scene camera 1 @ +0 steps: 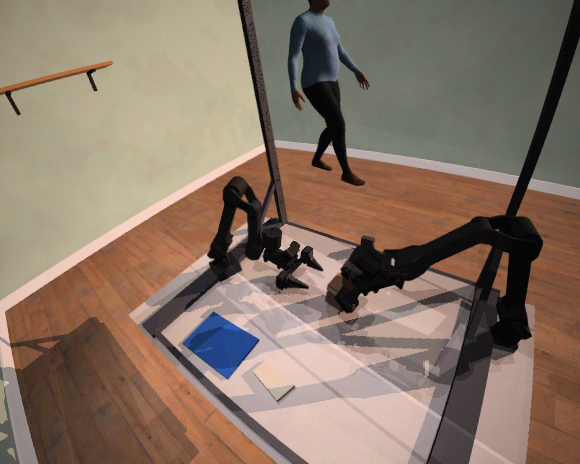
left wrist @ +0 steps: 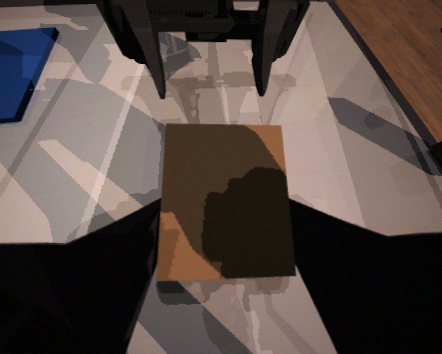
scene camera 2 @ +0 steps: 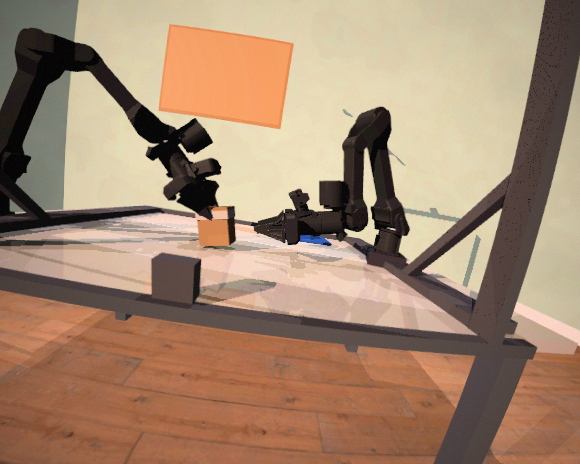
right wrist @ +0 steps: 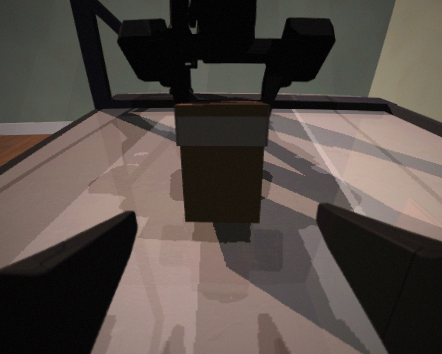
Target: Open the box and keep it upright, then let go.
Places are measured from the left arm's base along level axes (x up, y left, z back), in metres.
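Where they show: left gripper, fingertip midpoint: (scene camera 1: 342, 289) (left wrist: 223, 201) (scene camera 2: 215, 217) (right wrist: 223, 132); right gripper, fingertip midpoint: (scene camera 1: 316, 278) (left wrist: 213, 94) (scene camera 2: 256, 225) (right wrist: 227, 216); left arm's base, origin of the base link: (scene camera 1: 504, 337); right arm's base, origin of the base link: (scene camera 1: 223, 263) (scene camera 2: 385, 252).
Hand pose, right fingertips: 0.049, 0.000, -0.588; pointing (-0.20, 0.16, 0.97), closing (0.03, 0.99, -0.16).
Each offset is from my right fingertips to the top centre of the thing, as dx, dy, dz.
A small orange-brown box (scene camera 1: 336, 286) (scene camera 2: 214, 235) (left wrist: 210, 150) (right wrist: 222, 185) with a pale band below its top looks upright in scene camera 2 and the right wrist view. Its top is covered. My left gripper (scene camera 1: 343, 292) (scene camera 2: 210, 214) (left wrist: 223, 201) (right wrist: 223, 132) is shut on the box from above, one finger on each side near the top. The box's base is close to the table; whether it touches is unclear. My right gripper (scene camera 1: 313, 278) (scene camera 2: 256, 227) (left wrist: 213, 94) (right wrist: 227, 216) is open and empty, low over the table, pointing at the box from a short distance.
A blue square panel @[-0.061, +0.304, -0.205] (scene camera 1: 220, 345) (scene camera 2: 315, 240) (left wrist: 22, 75) and a beige tile @[-0.054, +0.333, +0.012] (scene camera 1: 273, 381) lie on the table. A dark block @[-0.012, -0.276, +0.106] (scene camera 2: 172, 278) sits at the table's near edge in scene camera 2. Dark frame posts (scene camera 1: 260, 100) (scene camera 2: 530, 150) rise at corners. A person (scene camera 1: 320, 50) is beyond the table.
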